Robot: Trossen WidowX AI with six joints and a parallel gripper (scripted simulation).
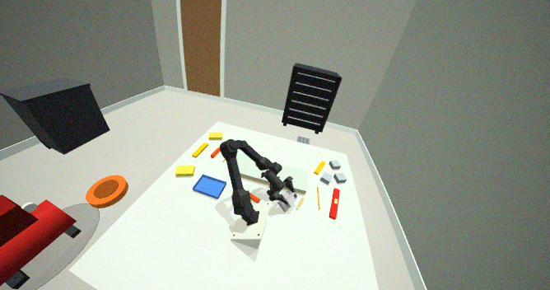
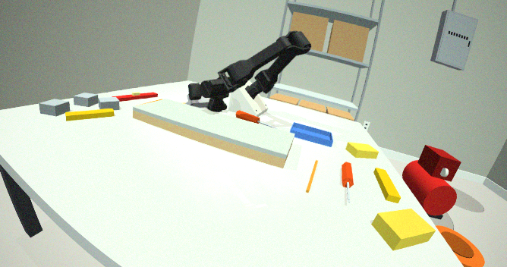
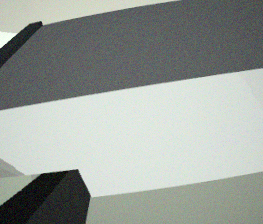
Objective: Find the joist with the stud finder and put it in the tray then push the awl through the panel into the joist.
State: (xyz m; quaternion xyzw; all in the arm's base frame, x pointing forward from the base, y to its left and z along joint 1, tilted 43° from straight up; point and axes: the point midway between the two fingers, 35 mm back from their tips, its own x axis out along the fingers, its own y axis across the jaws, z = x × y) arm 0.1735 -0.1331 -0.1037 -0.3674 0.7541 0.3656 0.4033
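Now: the stud finder 1 cm to the right of my gripper tip, 1 cm below it and 1 cm ahead of it. Round my gripper tip: blue tray: 49 cm to the left, 5 cm below, 3 cm ahead; then awl: 5 cm to the right, 5 cm below, 1 cm behind; then red level: 30 cm to the right, 5 cm below, 5 cm ahead.
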